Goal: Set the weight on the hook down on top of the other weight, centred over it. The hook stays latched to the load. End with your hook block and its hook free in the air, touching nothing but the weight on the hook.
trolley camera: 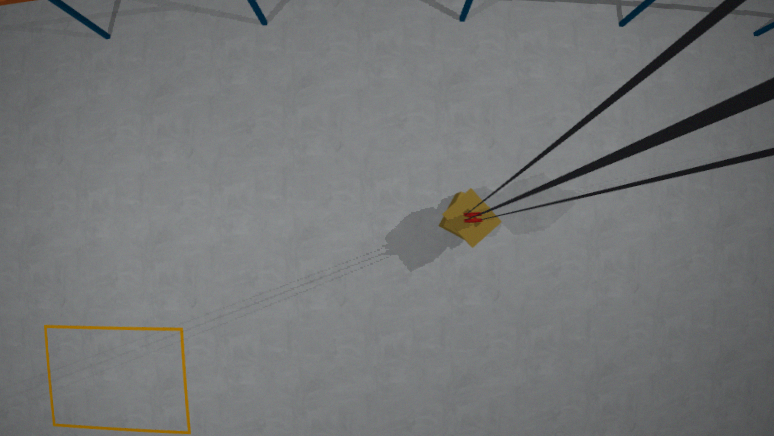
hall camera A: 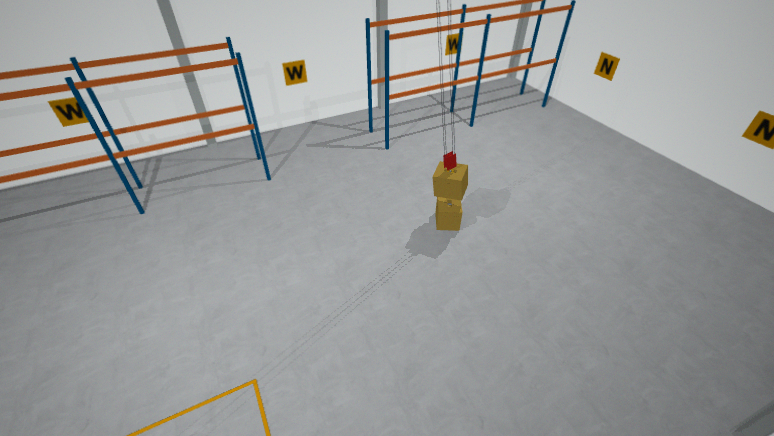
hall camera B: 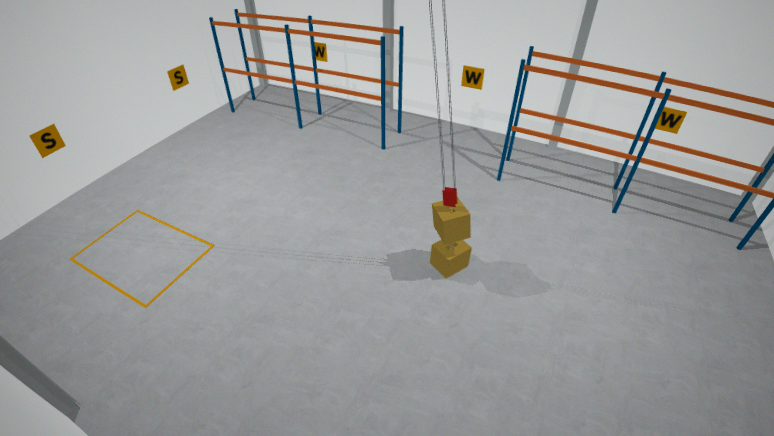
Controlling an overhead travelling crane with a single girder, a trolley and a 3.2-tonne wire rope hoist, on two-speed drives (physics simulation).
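My hook block (hall camera A: pixel 450 161) (hall camera B: pixel 450 197) (trolley camera: pixel 472 215) is red and hangs on its ropes, with its hook latched to the upper yellow weight (hall camera A: pixel 449 186) (hall camera B: pixel 453 226) (trolley camera: pixel 476 235). This weight hangs above the other yellow weight (hall camera A: pixel 449 219) (hall camera B: pixel 449 263), which stands on the floor. In both hall views the lower weight's top and lug show below the upper weight's bottom, so a small gap appears between them. The two are turned differently about the vertical. In the trolley view the upper weight hides most or all of the lower one; exact centring cannot be told.
Blue and orange racks (hall camera A: pixel 386 89) (hall camera B: pixel 382 92) stand along the W wall, with another rack (hall camera A: pixel 105 146) (hall camera B: pixel 641 146) beside them. A yellow outlined rectangle (hall camera A: pixel 192 407) (hall camera B: pixel 176 228) (trolley camera: pixel 113 327) is marked on the floor, away from the weights.
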